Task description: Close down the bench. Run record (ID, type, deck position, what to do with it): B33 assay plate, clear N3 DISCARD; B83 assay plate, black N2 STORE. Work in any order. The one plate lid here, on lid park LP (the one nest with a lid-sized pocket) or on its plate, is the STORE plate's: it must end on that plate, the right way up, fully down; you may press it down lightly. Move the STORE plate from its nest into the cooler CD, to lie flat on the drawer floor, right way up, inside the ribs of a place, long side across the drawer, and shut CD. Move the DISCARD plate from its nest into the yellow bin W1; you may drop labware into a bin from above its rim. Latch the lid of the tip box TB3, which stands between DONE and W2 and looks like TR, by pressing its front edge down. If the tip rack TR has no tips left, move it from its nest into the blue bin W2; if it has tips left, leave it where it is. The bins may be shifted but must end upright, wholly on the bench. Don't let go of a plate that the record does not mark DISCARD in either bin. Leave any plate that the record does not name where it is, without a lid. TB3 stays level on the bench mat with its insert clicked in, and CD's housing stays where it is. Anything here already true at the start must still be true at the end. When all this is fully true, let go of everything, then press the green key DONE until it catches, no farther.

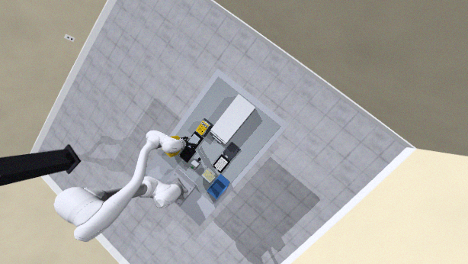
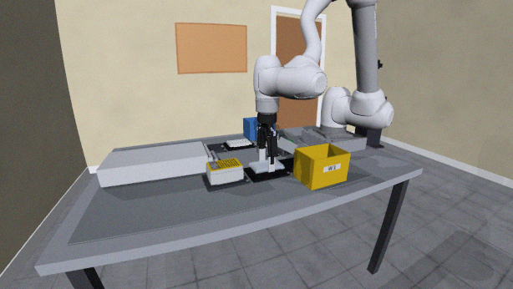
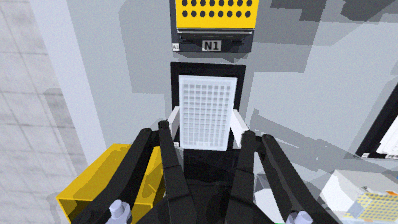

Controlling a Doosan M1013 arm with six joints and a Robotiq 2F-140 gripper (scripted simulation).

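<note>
Now: the black nest 5 cm below my hand. The rest, counted from my hand: yellow bin W1: 20 cm behind, 9 cm to the left, 2 cm below; tip rack TR: 17 cm ahead, 3 cm to the left; N3 label: 7 cm behind, 4 cm below, 1 cm to the right.
</note>
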